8 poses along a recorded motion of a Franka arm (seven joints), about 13 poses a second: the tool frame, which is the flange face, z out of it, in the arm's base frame.
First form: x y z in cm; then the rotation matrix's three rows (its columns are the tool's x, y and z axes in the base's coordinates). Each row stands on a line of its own.
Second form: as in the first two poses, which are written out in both.
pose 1, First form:
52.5 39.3 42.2
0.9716 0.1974 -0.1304
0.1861 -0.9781 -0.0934
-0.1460 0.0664 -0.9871
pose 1, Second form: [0.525 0.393 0.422 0.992 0.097 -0.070 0.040]
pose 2, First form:
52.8 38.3 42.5
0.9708 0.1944 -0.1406
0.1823 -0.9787 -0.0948
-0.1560 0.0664 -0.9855
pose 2, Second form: [0.528 0.383 0.425 0.992 0.095 -0.075 0.041]
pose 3, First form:
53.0 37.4 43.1
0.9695 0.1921 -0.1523
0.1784 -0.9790 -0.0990
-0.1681 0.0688 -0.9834
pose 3, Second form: [0.530 0.374 0.431 0.991 0.093 -0.081 0.042]
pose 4, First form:
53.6 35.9 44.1
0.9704 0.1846 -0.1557
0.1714 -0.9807 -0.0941
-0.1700 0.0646 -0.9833
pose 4, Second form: [0.536 0.359 0.441 0.992 0.090 -0.082 0.040]
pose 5, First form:
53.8 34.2 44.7
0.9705 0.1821 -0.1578
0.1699 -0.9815 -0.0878
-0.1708 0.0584 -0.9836
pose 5, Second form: [0.538 0.342 0.447 0.992 0.089 -0.083 0.037]
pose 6, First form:
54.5 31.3 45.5
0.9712 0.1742 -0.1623
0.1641 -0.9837 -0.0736
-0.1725 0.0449 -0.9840
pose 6, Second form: [0.545 0.313 0.455 0.992 0.085 -0.084 0.030]
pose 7, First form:
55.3 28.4 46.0
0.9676 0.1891 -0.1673
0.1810 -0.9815 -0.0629
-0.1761 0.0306 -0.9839
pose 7, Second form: [0.553 0.284 0.460 0.992 0.093 -0.087 0.024]
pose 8, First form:
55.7 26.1 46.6
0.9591 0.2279 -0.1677
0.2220 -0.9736 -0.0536
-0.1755 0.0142 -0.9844
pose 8, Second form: [0.557 0.261 0.466 0.990 0.114 -0.087 0.017]
